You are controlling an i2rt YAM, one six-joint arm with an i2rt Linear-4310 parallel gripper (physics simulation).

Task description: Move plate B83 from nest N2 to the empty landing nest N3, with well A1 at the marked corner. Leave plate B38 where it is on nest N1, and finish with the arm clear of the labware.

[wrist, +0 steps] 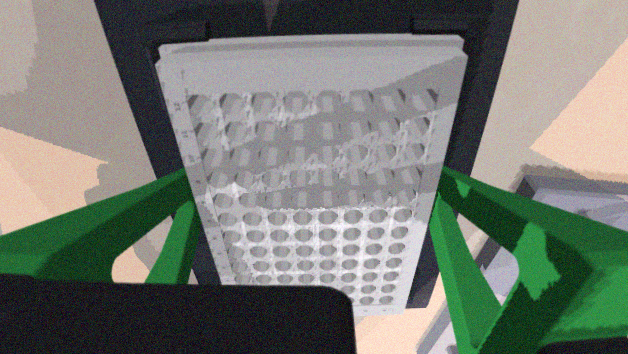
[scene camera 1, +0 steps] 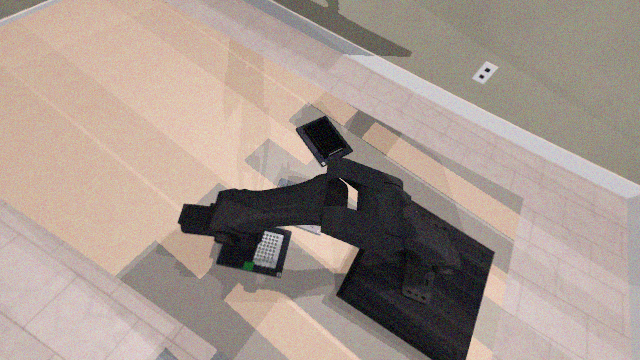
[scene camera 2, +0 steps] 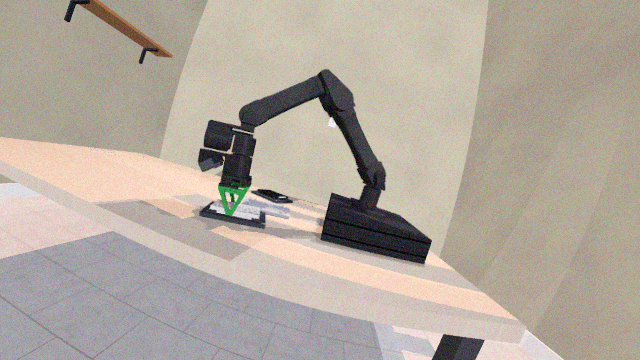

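My gripper (scene camera 2: 231, 206) (wrist: 314, 177) has green fingers and is shut on the long sides of plate B83 (scene camera 1: 268, 248) (scene camera 2: 250, 214) (wrist: 307, 237), a white well plate. The plate still sits flat in its dark nest N2 (scene camera 1: 232, 258) (scene camera 2: 241, 221) (wrist: 131, 88). The empty black nest N3 (scene camera 1: 308, 145) (scene camera 2: 271, 195) lies further back on the table. A second pale plate, B38 (scene camera 1: 308, 228) (scene camera 2: 271, 207) (wrist: 571, 202), lies just beside nest N2 and is mostly hidden under the arm in the overhead view.
The arm's black base block (scene camera 1: 402, 304) (scene camera 2: 371, 228) stands to the right of the nests. The table's front edge (scene camera 2: 268, 273) runs close by nest N2. A wall shelf (scene camera 2: 121, 26) hangs far up at the left.
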